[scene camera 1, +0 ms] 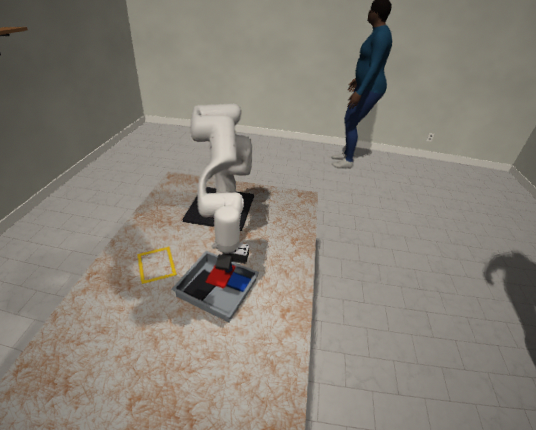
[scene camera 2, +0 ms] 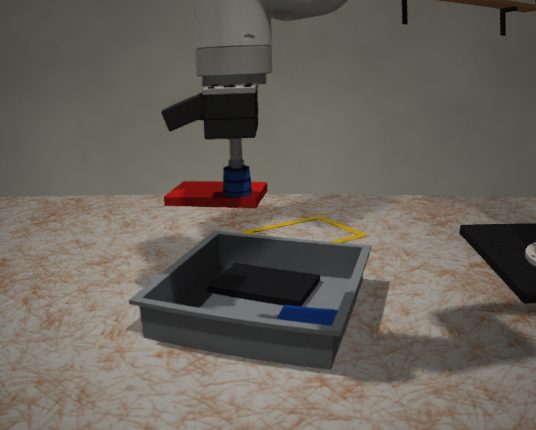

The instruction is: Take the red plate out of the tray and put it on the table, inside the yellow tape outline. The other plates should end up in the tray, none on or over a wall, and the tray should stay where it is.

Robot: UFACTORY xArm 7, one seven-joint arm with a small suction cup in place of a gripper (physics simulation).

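Frame: origin at the arm's base, x right, y ahead, z up, level; millimetres.
Seen in the pictures: end effector, tool point: (scene camera 2: 237, 203).
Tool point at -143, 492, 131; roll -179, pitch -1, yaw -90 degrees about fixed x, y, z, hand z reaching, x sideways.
Pixels of each thing's top centre, then the offset from my tool point to it, as dx, dy, dz. Level surfaces: height alone.
- red plate, middle of its top: (scene camera 2: 216, 188) (scene camera 1: 220, 272) +19, +23, +11
- grey tray, middle of its top: (scene camera 2: 263, 271) (scene camera 1: 216, 280) +54, -25, -97
- black plate, middle of its top: (scene camera 2: 265, 280) (scene camera 1: 202, 284) +112, -25, -135
- blue plate, middle of its top: (scene camera 2: 303, 327) (scene camera 1: 238, 280) -18, -69, -134
- table, its level: dz -148
The red plate (scene camera 1: 218, 276) (scene camera 2: 202, 193) hangs level from my gripper's blue suction cup (scene camera 2: 237, 194), well above the tray. The cup is on the plate's top, toward its right end in the scene camera 2 view. The grey tray (scene camera 1: 202, 305) (scene camera 2: 235, 336) stands on the table. A black plate (scene camera 1: 199, 286) (scene camera 2: 265, 284) and a blue plate (scene camera 1: 240, 281) (scene camera 2: 307, 315) lie inside the tray, apart from each other. The yellow tape outline (scene camera 1: 141, 269) (scene camera 2: 350, 226) lies on the table, left of the tray in the scene camera 1 view.
The arm stands on a black base plate (scene camera 1: 196, 217) (scene camera 2: 492, 245) on the table (scene camera 1: 240, 365) (scene camera 2: 75, 380). The tray's raised walls lie below the held plate. A person (scene camera 1: 372, 65) stands on the floor by the back wall, away from the table.
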